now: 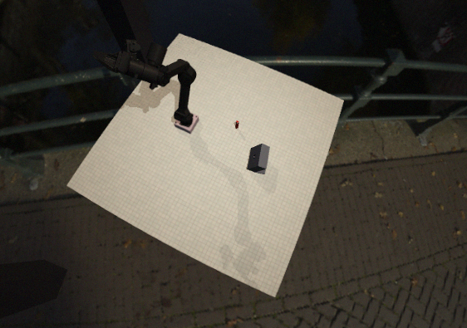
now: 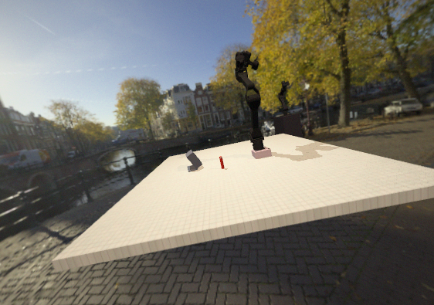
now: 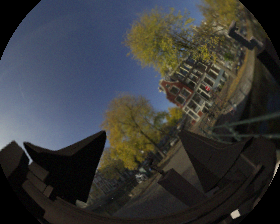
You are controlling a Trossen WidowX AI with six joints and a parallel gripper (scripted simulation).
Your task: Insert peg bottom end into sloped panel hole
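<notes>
The red peg lies 68 cm below my gripper tip, 44 cm ahead of it and 25 cm to the left of it. Round my gripper tip: sloped grey panel 67 cm below, 61 cm ahead, 7 cm to the left.
</notes>
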